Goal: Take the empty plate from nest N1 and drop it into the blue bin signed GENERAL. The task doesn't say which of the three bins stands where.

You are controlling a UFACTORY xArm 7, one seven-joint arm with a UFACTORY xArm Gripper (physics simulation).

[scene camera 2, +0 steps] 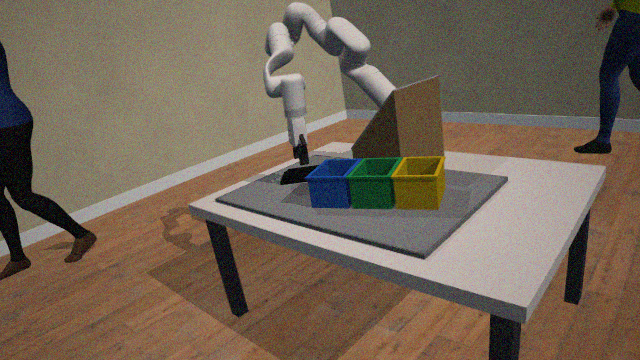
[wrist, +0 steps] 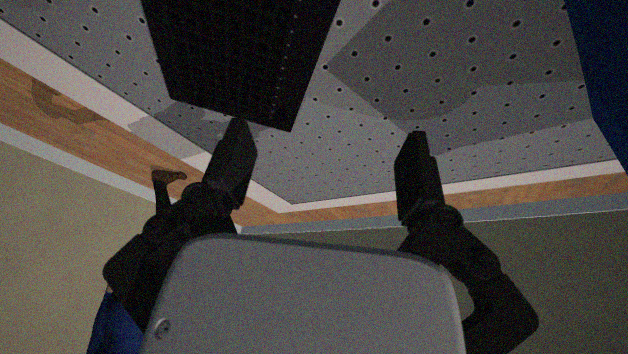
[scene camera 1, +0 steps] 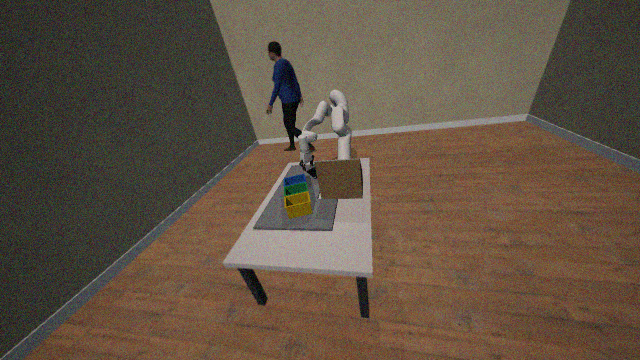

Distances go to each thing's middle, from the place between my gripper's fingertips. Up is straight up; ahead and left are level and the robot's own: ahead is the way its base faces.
My gripper is now 50 mm past the black plate [wrist: 238,65], 50 mm to the left of it and 60 mm above it.
